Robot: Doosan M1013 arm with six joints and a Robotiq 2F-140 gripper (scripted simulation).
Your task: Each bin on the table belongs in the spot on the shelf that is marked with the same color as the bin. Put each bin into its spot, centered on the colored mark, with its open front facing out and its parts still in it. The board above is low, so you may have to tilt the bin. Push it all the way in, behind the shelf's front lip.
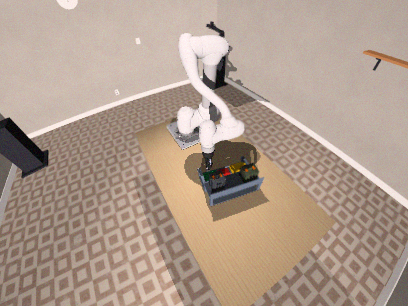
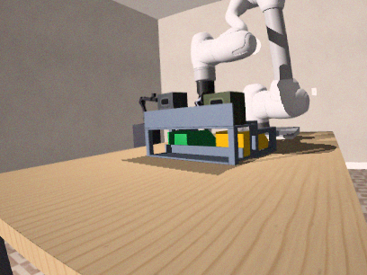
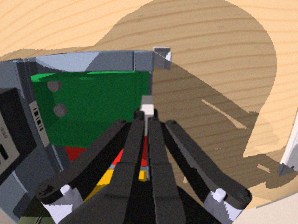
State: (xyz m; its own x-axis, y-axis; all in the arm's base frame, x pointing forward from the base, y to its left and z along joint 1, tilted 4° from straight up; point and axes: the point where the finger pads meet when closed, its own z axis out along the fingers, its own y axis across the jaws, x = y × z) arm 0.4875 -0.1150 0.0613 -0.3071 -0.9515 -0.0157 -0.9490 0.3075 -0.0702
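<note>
The green bin is 9 cm ahead of my hand, 3 cm to the right of it and 2 cm below it. Also, from my hand: dark box: 17 cm ahead, 10 cm above, 6 cm to the right; then yellow bin: 19 cm to the left, 16 cm ahead, 2 cm below.
</note>
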